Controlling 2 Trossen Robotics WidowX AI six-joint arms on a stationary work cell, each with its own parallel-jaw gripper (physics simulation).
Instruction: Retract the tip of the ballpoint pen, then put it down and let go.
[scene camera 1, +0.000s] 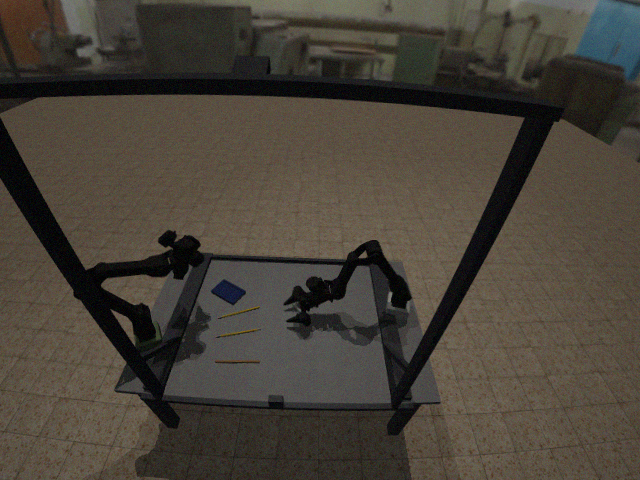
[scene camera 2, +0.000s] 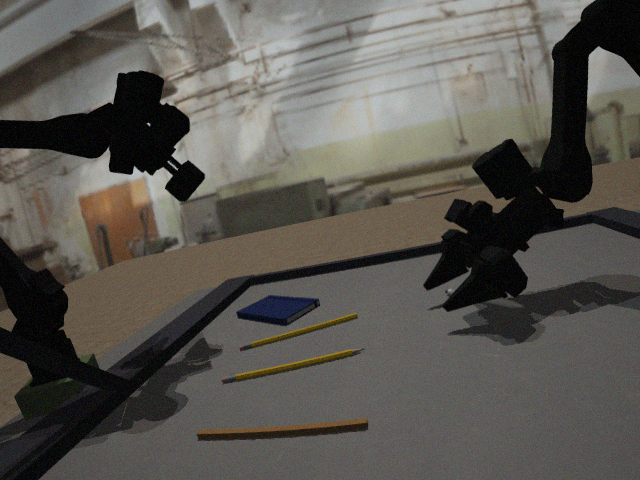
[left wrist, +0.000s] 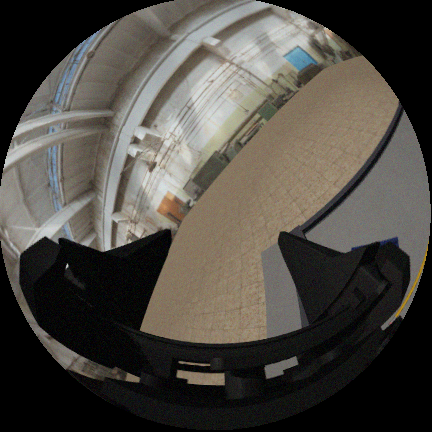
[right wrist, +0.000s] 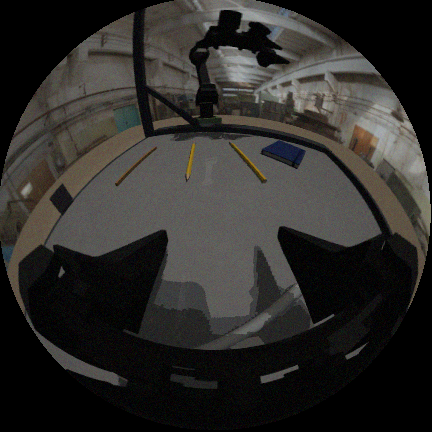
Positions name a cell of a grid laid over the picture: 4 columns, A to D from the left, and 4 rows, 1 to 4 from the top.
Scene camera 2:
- left gripper: B2
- right gripper: C3
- blue notebook: B3, on the table
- green block: A4
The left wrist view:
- left gripper: C3
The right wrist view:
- left gripper: C1
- right gripper: C3
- blue notebook: C2
